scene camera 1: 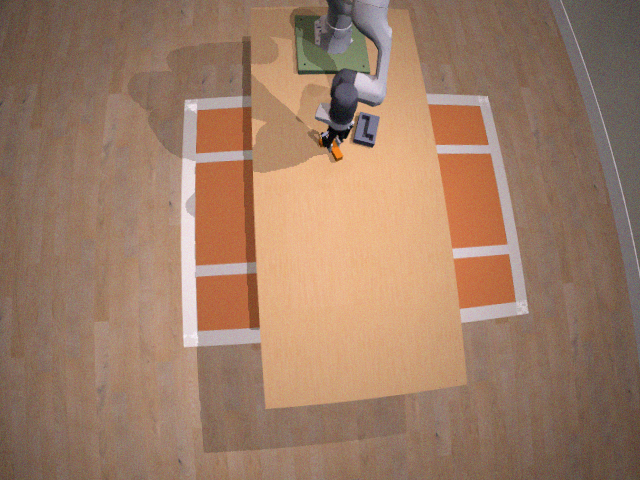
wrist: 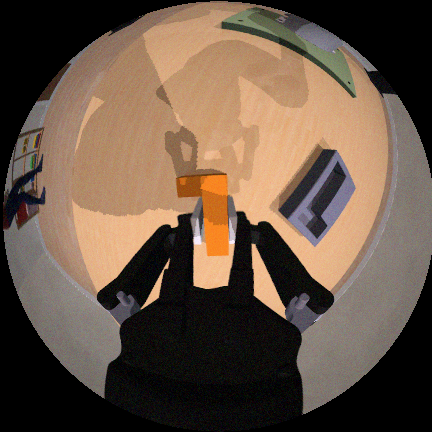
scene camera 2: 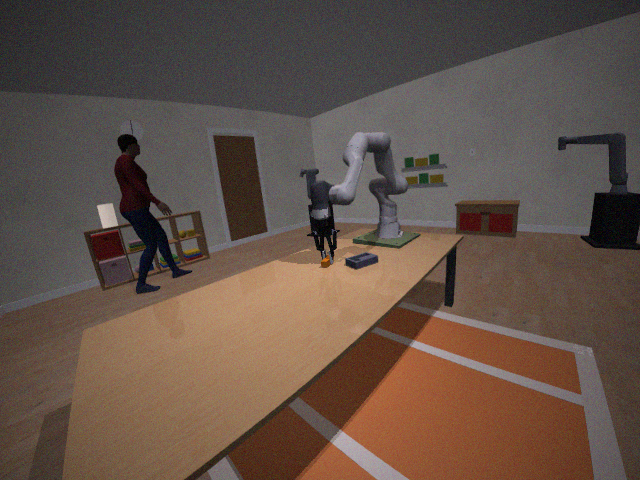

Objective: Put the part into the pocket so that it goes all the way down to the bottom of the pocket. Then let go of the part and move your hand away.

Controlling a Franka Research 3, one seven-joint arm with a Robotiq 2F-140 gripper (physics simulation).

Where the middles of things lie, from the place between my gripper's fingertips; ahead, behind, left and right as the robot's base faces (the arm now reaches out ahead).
My hand is 10 mm short of the orange L-shaped part [wrist: 212, 187], 10 mm to the left of it and 10 mm below it. From my hand the other things lie so: grey-blue block with pocket [wrist: 319, 198] 60 mm behind, 160 mm to the left, 10 mm above.
